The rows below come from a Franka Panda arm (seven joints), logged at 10 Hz.
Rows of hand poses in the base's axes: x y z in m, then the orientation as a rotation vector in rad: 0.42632, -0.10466, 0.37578, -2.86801, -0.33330, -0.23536; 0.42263, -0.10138, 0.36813, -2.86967, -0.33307, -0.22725; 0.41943, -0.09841, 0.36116, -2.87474, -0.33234, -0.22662; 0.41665, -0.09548, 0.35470, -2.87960, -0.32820, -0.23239; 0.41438, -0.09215, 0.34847, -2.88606, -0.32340, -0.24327; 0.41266, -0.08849, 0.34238, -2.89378, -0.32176, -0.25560; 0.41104, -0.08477, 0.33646, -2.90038, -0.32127, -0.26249; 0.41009, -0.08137, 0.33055, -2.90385, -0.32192, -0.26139; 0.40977, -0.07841, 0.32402, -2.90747, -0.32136, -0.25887; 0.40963, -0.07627, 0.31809, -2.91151, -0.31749, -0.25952; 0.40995, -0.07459, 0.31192, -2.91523, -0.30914, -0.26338; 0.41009, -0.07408, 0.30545, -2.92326, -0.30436, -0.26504
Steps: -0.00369, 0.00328, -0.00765, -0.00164, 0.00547, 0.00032; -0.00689, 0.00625, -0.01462, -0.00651, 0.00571, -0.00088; -0.00967, 0.00918, -0.02108, -0.01059, 0.00193, -0.00487; -0.01194, 0.01251, -0.02731, -0.01614, -0.00532, -0.00999; -0.01366, 0.01617, -0.03340, -0.02347, -0.01389, -0.01333; -0.01528, 0.01989, -0.03932, -0.02990, -0.01881, -0.01524; -0.01623, 0.02329, -0.04523, -0.03340, -0.01829, -0.01523; -0.01655, 0.02625, -0.05176, -0.03686, -0.01670, -0.01591; -0.01669, 0.02839, -0.05769, -0.04024, -0.01696, -0.01910; -0.01637, 0.03007, -0.06386, -0.04265, -0.01896, -0.02548; -0.01623, 0.03058, -0.07033, -0.04984, -0.02000, -0.02992
